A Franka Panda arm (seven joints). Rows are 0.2 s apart.
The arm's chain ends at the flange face. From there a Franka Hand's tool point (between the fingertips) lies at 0.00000 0.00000 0.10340 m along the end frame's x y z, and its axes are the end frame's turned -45 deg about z.
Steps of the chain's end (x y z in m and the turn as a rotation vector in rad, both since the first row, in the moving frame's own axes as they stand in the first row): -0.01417 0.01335 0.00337 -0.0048 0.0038 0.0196; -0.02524 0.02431 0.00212 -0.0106 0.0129 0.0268; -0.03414 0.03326 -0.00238 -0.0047 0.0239 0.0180
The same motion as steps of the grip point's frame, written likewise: -0.01954 0.00005 0.00337 -0.0061 -0.0007 0.0196; -0.03489 0.00106 0.00211 -0.0166 0.0016 0.0268; -0.04627 0.00148 -0.00241 -0.0202 0.0136 0.0180
